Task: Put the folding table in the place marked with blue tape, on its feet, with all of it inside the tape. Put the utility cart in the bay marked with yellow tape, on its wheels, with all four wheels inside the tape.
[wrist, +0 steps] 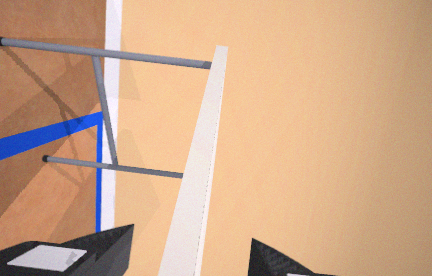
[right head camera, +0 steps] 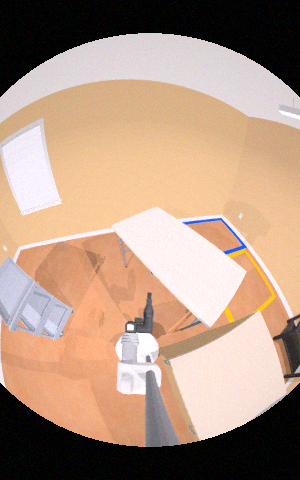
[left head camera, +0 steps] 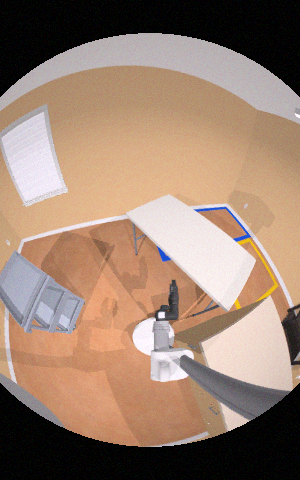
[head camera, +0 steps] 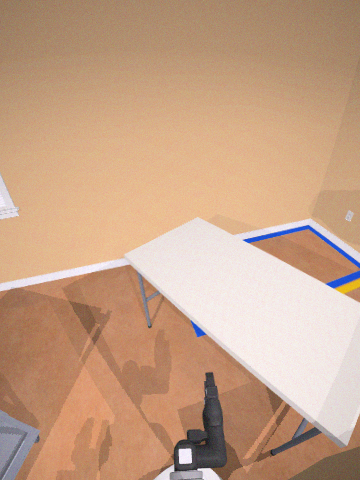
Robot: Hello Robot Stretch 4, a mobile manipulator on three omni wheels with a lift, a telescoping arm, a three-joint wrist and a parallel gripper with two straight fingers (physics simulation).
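Pixels of known places: gripper, between the fingertips: (wrist: 190, 252) (right head camera: 148, 294) (left head camera: 171, 281) (head camera: 208, 376); robot's base, origin of its link: (right head camera: 137, 348) (left head camera: 152, 335).
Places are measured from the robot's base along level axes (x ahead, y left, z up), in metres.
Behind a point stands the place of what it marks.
Observation:
The white folding table (head camera: 235, 295) {x 0.750, y -0.268, z 0.715 m} (left head camera: 190, 245) {x 0.695, y -0.273, z 0.715 m} (right head camera: 180, 260) {x 0.671, y -0.335, z 0.716 m} (wrist: 200, 165) {x 0.651, y -0.058, z 0.700 m} stands on its grey legs, askew over part of the blue tape (head camera: 280, 234) {x 2.247, y -1.316, z -0.028 m} (left head camera: 211, 209) {x 2.246, y -1.329, z -0.036 m} (right head camera: 202, 221) {x 2.224, y -1.243, z -0.036 m} (wrist: 50, 134) {x 1.420, y -0.057, z -0.027 m}. My gripper (head camera: 209, 374) {x 0.397, y -0.093, z 0.715 m} (left head camera: 173, 281) {x 0.397, y -0.093, z 0.715 m} (right head camera: 149, 294) {x 0.397, y -0.093, z 0.715 m} (wrist: 190, 252) {x 0.397, y -0.093, z 0.715 m} is open, short of the table's long near edge in the head view. In the wrist view the table's edge runs up between the fingertips, apart from both. The grey utility cart (head camera: 15, 440) {x 0.279, y 0.894, z 0.122 m} (left head camera: 42, 295) {x 0.175, y 0.759, z 0.816 m} (right head camera: 35, 300) {x 0.235, y 1.061, z 0.444 m} is at the far left. The yellow tape (head camera: 350, 287) {x 1.323, y -1.674, z -0.027 m} (left head camera: 265, 261) {x 0.869, y -2.124, z -0.018 m} (right head camera: 262, 272) {x 0.860, y -2.130, z -0.018 m} lies at the right, beside the blue tape.
A large beige-topped piece of furniture (left head camera: 250, 350) (right head camera: 225, 380) stands close to my right, near the table's right end. A dark chair (left head camera: 294, 335) {x -0.690, y -2.297, z 0.123 m} (right head camera: 289, 345) {x -0.583, y -2.138, z 0.122 m} is at the far right. A wall (head camera: 150, 150) {x 1.920, y 0.170, z 1.089 m} rises behind the table, with a window (left head camera: 35, 155) {x 1.535, y 1.568, z 1.428 m} (right head camera: 31, 167) {x 1.532, y 1.582, z 1.427 m} at the left.

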